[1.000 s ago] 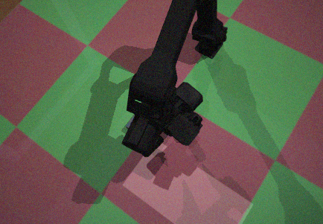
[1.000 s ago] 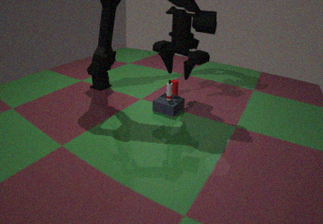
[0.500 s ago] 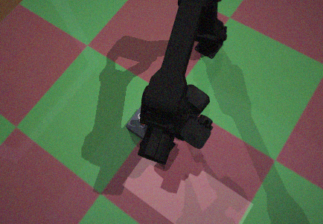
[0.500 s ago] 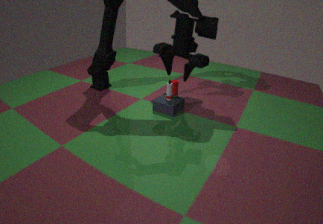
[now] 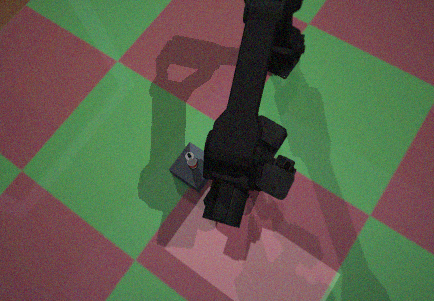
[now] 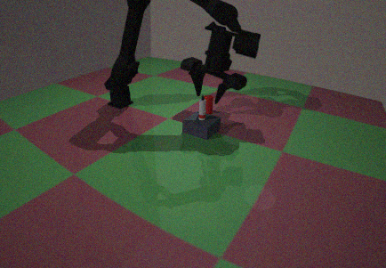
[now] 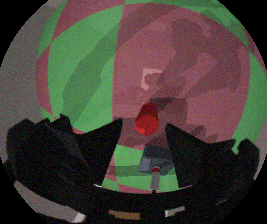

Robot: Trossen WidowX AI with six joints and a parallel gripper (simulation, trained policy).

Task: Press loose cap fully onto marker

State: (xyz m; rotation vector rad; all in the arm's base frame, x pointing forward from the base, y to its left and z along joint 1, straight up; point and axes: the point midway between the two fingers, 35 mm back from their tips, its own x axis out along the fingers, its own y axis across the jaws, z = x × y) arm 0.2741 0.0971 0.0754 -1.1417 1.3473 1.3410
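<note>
Right now the red cap is 20 mm below my gripper tip. Round my gripper tip: grey holder block 110 mm to the right, 40 mm ahead, 30 mm below.
</note>
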